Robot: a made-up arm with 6 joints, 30 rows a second.
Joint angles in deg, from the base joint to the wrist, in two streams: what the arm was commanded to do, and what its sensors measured. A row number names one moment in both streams.
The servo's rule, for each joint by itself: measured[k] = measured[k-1] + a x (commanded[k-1-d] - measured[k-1]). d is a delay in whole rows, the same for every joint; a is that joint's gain. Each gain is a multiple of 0.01, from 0.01 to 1. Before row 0 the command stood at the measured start. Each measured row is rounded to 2 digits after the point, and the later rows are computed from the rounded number. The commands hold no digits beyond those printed.
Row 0, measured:
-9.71, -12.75, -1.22, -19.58, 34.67, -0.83
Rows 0 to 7, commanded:
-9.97, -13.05, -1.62, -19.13, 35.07, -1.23
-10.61, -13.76, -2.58, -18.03, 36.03, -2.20
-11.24, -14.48, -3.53, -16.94, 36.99, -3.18
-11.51, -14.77, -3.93, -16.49, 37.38, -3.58
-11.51, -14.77, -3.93, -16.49, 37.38, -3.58
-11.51, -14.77, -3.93, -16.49, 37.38, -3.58
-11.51, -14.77, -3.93, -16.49, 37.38, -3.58
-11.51, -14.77, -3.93, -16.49, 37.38, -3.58
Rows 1 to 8, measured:
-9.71, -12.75, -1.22, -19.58, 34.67, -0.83
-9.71, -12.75, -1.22, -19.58, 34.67, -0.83
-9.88, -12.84, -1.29, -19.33, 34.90, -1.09
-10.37, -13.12, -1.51, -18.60, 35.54, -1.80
-10.95, -13.53, -1.85, -17.67, 36.37, -2.68
-11.33, -13.90, -2.20, -17.01, 36.95, -3.26
-11.45, -14.16, -2.49, -16.72, 37.20, -3.46
-11.49, -14.34, -2.73, -16.59, 37.30, -3.54
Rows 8 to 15, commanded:
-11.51, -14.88, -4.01, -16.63, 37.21, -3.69
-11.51, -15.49, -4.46, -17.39, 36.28, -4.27
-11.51, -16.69, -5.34, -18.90, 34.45, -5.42
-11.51, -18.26, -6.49, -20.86, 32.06, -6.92
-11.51, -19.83, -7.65, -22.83, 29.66, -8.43
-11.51, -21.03, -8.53, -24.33, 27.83, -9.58
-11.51, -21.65, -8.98, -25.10, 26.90, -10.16
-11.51, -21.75, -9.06, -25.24, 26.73, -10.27
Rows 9 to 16, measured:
-11.50, -14.47, -2.93, -16.53, 37.35, -3.57
-11.51, -14.56, -3.10, -16.51, 37.37, -3.58
-11.51, -14.66, -3.25, -16.58, 37.28, -3.65
-11.51, -14.91, -3.46, -17.03, 36.71, -4.05
-11.51, -15.44, -3.78, -18.08, 35.42, -4.93
-11.51, -16.29, -4.24, -19.64, 33.50, -6.20
-11.51, -17.35, -4.82, -21.43, 31.31, -7.63
-11.51, -18.45, -5.45, -23.05, 29.33, -8.88

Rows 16 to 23, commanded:
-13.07, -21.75, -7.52, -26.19, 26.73, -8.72
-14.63, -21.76, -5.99, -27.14, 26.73, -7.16
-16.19, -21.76, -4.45, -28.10, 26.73, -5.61
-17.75, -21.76, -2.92, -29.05, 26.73, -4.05
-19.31, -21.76, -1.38, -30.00, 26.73, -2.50
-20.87, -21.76, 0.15, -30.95, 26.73, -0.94
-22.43, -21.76, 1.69, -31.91, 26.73, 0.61
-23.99, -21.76, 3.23, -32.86, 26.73, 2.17
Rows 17 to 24, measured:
-11.51, -19.41, -6.05, -24.20, 27.94, -9.70
-11.51, -20.11, -6.56, -24.78, 27.25, -10.06
-12.56, -20.60, -6.72, -25.57, 26.95, -9.20
-13.95, -20.95, -6.60, -26.45, 26.82, -7.89
-15.45, -21.19, -6.23, -27.37, 26.77, -6.43
-16.99, -21.36, -5.67, -28.31, 26.75, -4.91
-18.54, -21.48, -4.94, -29.26, 26.74, -3.37
-20.10, -21.56, -4.07, -30.21, 26.73, -1.81

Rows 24 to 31, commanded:
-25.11, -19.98, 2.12, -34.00, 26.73, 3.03
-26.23, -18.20, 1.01, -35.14, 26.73, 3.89
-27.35, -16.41, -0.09, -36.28, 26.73, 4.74
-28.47, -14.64, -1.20, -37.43, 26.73, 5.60
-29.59, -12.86, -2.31, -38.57, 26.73, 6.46
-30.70, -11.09, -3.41, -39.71, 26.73, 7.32
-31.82, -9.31, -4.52, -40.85, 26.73, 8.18
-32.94, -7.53, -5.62, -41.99, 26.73, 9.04
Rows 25 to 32, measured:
-21.66, -21.62, -3.09, -31.16, 26.73, -0.26
-23.22, -21.66, -2.02, -32.11, 26.73, 1.30
-24.49, -21.16, -1.32, -33.17, 26.73, 2.41
-25.66, -20.27, -0.92, -34.27, 26.73, 3.36
-26.79, -19.11, -0.78, -35.40, 26.73, 4.24
-27.92, -17.77, -0.85, -36.54, 26.73, 5.11
-29.04, -16.30, -1.10, -37.68, 26.73, 5.97
-30.15, -14.74, -1.49, -38.82, 26.73, 6.83

